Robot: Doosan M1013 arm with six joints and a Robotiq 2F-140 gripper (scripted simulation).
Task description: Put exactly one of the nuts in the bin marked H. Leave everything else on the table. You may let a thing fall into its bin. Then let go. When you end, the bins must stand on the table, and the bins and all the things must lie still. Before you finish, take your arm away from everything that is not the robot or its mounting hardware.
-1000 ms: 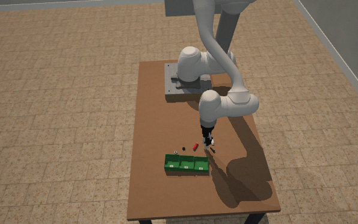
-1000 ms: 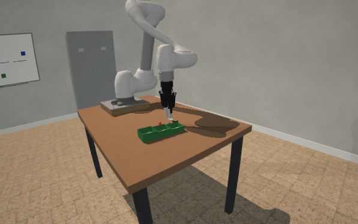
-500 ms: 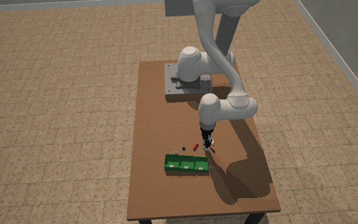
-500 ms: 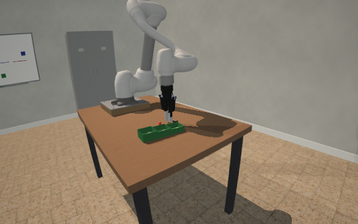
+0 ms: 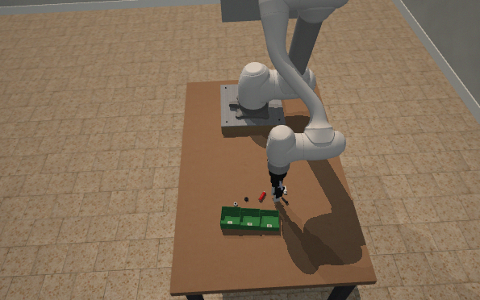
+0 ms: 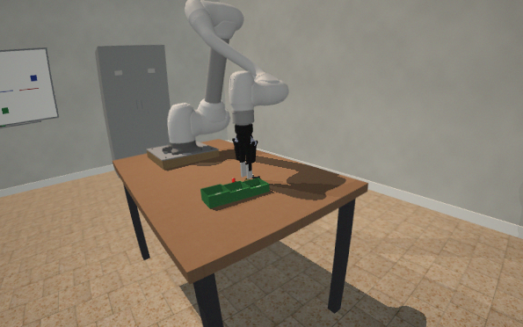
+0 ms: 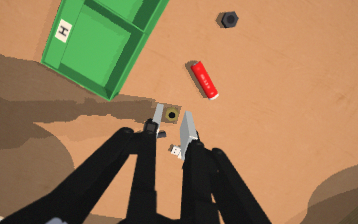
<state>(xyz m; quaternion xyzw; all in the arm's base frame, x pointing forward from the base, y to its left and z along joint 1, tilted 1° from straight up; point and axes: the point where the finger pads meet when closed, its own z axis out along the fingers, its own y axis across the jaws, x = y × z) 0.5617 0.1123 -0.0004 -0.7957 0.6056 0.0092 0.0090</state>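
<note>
My gripper is now 4 cm above the brass-coloured nut. The rest, counted from my hand: red cylinder 1 cm behind, 6 cm to the right, 4 cm below; then white USB stick 5 cm behind, 5 cm to the left, 5 cm below; then black bolt 1 cm ahead, 5 cm to the left, 4 cm below.
</note>
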